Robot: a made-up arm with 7 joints. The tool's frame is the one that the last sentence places.
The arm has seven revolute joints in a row. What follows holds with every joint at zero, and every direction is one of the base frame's. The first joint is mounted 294 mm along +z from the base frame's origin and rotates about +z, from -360 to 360 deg. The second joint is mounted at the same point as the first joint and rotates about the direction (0, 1, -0.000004), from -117.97 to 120 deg. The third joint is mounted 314 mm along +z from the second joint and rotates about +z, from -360 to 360 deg. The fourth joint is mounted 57 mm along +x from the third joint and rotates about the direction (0, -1, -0.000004), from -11 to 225 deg. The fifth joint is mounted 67 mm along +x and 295 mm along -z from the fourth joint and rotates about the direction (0, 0.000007, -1), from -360 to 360 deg. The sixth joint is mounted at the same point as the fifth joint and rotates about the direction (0, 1, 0.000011), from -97 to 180 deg. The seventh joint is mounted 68 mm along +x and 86 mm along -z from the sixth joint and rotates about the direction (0, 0.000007, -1), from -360 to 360 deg. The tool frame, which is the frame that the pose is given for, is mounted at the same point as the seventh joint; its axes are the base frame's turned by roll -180, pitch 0 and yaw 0 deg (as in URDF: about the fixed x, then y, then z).
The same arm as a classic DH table. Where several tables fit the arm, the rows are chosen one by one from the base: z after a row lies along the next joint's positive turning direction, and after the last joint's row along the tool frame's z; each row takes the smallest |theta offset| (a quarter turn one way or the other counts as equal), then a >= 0, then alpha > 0; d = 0 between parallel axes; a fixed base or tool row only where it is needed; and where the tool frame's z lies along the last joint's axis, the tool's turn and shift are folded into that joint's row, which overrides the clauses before.
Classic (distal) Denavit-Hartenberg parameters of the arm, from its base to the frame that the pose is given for. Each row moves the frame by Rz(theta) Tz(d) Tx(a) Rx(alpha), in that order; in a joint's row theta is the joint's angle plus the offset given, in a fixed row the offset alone. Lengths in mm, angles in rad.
joint 1: a 0  alpha -1.5708  d 294  theta_offset 0
joint 2: a 0  alpha 1.5708  d 0  theta_offset 0
joint 3: a 57  alpha 1.5708  d 314  theta_offset 0
joint 4: a 67  alpha 1.5708  d 0  theta_offset 0
joint 5: a 0  alpha 1.5708  d 295  theta_offset 0
joint 6: a 68  alpha -1.5708  d 0  theta_offset 0
joint 7: a 0  alpha 0  d 86  theta_offset 0
Joint limits (rad, base to tool): -6.2832..6.2832 -2.059..2.0944 -6.2832..6.2832 -0.192..3.927 -6.2832..6.2832 -1.693..3.1416 -6.2832..6.2832

